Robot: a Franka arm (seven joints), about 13 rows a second.
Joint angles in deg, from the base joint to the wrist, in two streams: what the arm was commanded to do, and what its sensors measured. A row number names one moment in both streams.
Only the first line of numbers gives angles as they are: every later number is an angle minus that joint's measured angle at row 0.
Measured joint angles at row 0:
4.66, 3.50, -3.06, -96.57, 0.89, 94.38, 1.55
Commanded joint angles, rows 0 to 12:
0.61, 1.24, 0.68, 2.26, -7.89, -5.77, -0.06
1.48, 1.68, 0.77, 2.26, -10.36, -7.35, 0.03
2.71, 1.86, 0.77, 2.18, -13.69, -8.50, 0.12
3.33, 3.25, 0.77, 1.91, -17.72, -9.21, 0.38
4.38, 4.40, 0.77, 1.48, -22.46, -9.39, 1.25
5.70, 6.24, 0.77, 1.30, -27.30, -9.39, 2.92
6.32, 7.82, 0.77, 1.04, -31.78, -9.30, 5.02
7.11, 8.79, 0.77, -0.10, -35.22, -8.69, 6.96
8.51, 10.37, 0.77, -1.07, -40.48, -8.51, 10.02
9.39, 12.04, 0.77, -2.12, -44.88, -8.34, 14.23
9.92, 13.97, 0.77, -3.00, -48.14, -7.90, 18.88
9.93, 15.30, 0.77, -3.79, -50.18, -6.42, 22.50
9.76, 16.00, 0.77, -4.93, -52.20, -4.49, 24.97
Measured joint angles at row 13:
9.61, 14.99, 0.86, -3.06, -48.12, -6.65, 19.90
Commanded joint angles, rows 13 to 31:
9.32, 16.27, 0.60, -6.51, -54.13, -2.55, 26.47
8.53, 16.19, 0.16, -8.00, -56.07, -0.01, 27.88
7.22, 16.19, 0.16, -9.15, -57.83, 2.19, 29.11
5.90, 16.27, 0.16, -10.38, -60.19, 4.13, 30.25
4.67, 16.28, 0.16, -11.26, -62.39, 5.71, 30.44
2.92, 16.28, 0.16, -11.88, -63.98, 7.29, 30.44
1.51, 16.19, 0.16, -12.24, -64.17, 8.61, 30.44
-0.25, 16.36, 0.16, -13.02, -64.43, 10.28, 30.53
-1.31, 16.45, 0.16, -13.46, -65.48, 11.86, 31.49
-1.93, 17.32, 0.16, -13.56, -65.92, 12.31, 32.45
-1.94, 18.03, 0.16, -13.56, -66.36, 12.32, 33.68
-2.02, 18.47, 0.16, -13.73, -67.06, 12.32, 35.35
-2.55, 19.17, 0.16, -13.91, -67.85, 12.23, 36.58
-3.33, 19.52, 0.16, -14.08, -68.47, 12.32, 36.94
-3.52, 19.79, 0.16, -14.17, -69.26, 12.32, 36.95
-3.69, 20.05, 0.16, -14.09, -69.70, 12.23, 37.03
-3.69, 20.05, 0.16, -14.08, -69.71, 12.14, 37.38
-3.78, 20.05, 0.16, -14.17, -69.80, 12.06, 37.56
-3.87, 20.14, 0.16, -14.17, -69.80, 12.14, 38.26
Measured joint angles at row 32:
-3.18, 20.56, -0.43, -13.56, -68.41, 11.90, 36.44
